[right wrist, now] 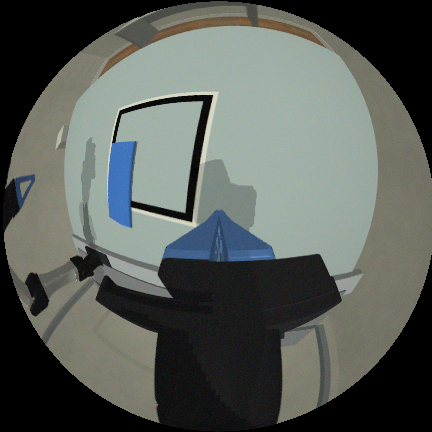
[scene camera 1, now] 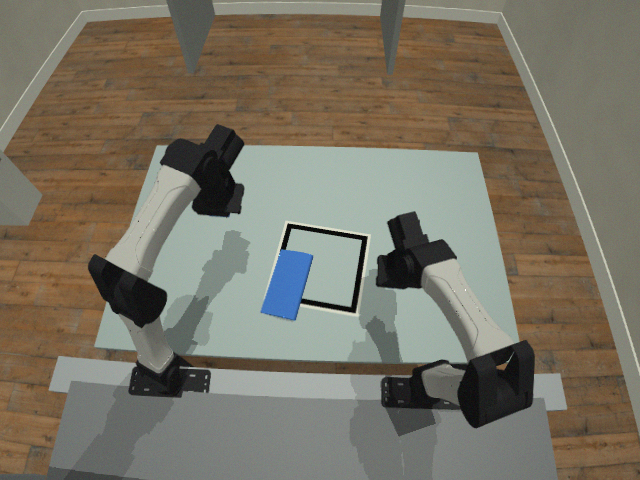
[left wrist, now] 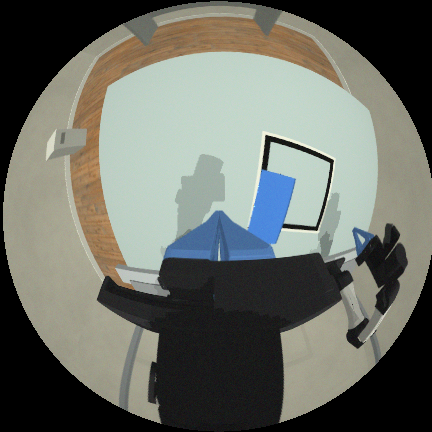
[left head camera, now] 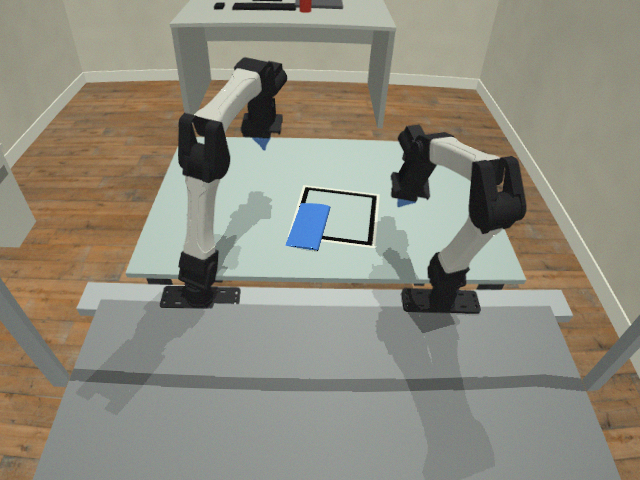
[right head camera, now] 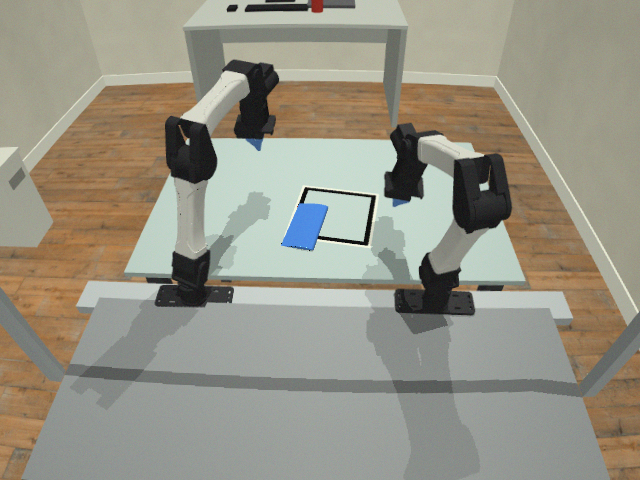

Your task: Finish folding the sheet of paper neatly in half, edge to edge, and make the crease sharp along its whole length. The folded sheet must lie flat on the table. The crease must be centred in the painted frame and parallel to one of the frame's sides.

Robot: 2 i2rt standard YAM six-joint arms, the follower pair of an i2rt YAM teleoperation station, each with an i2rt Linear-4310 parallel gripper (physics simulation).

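Note:
The blue sheet lies folded over on the table, a narrow rectangle. It covers most of the left side and the near left corner of the painted black frame and sticks out past its near side. Its long edges run roughly parallel to the frame's left side. My left gripper is shut and empty, high above the far left. My right gripper is shut and empty, above the table right of the frame.
The pale green table carries the frame and sheet. The arms' shadows fall on it at both sides of the frame. A grey rail with the arm bases runs along the near side. A desk stands behind on the wooden floor.

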